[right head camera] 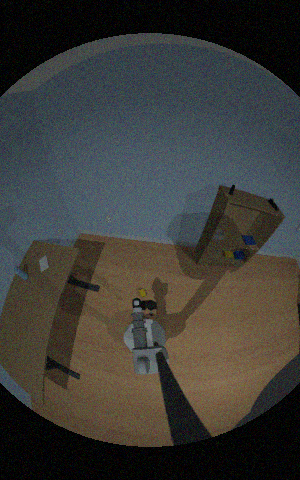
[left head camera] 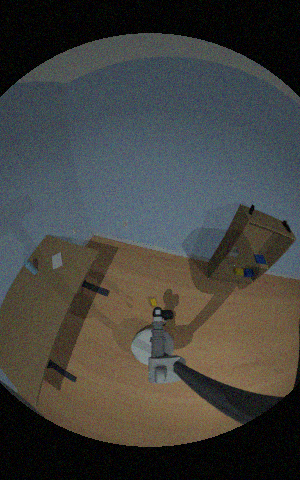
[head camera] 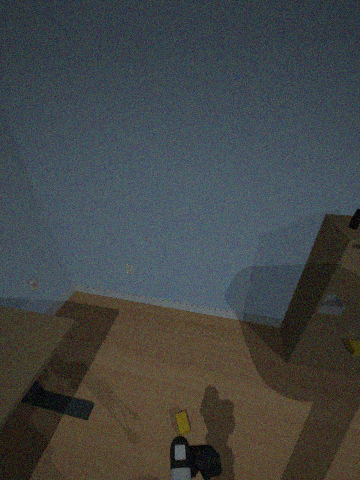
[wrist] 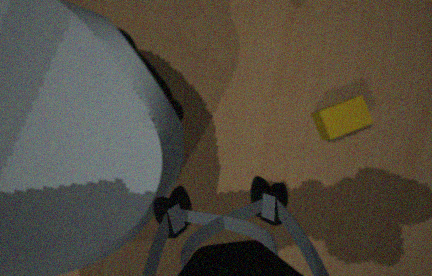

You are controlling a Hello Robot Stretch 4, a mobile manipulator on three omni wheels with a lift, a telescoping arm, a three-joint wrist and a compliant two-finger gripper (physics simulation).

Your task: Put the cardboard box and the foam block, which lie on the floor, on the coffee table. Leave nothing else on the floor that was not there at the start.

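Note:
A small yellow block [head camera: 183,423] [left head camera: 153,302] [right head camera: 142,292] [wrist: 346,119], which looks like the foam block, lies on the wooden floor in front of the robot. In the wrist view it is at the upper right, apart from the fingers. My gripper [wrist: 220,196] is open, with its fingertips well apart and floor showing between them. It hangs above the floor, near the base. In the head camera view its body shows just below the block, and its fingers are hidden. The cardboard box and the coffee table do not show in these views.
The robot's round pale base [wrist: 95,115] [left head camera: 141,351] is left of the gripper in the wrist view. A desk [head camera: 25,345] [left head camera: 40,315] [right head camera: 30,305] with dark feet stands at the left. A bookshelf [head camera: 311,285] [left head camera: 229,242] [right head camera: 210,225] holding yellow and blue items stands by the wall at the right.

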